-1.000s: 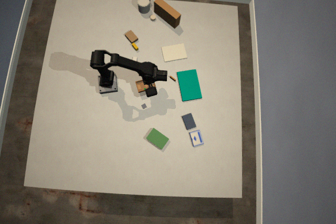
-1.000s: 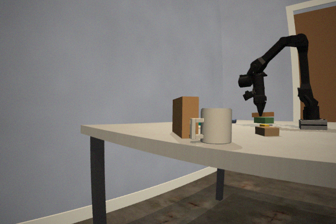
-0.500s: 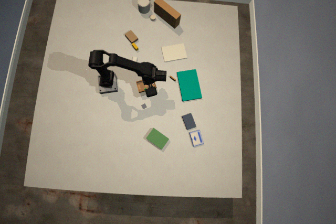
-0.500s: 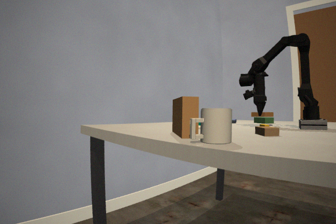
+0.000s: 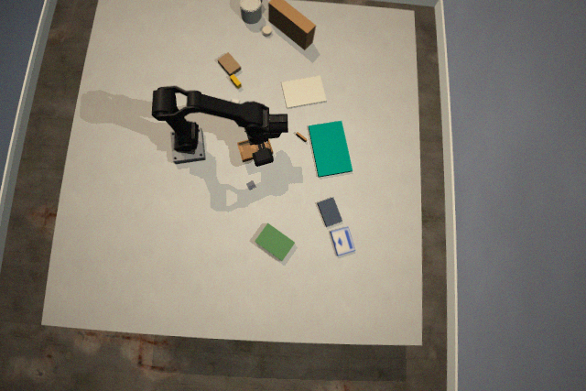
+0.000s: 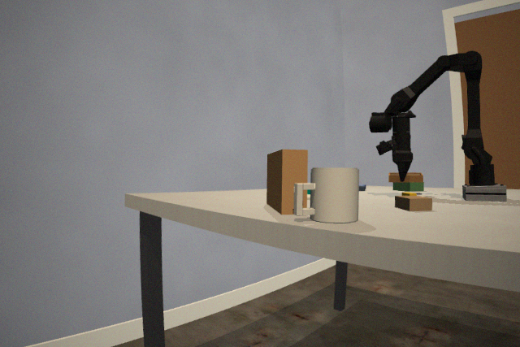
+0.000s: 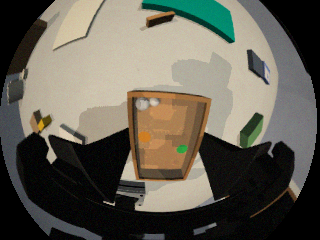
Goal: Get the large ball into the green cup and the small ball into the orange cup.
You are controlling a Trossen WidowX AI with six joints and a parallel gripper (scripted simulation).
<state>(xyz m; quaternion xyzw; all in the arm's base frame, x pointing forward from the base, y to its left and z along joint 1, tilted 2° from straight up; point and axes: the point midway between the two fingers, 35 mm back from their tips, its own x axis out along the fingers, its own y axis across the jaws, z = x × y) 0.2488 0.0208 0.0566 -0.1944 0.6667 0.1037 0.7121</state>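
My gripper is now 3 cm above the wooden puzzle, 1 cm to the left of it and 1 cm past it. Round my hand: yellow block 25 cm to the left, 12 cm behind, 7 cm below; then teal board 25 cm ahead, 8 cm below, 4 cm to the left; then grey square 13 cm to the right, 9 cm below, 1 cm behind.
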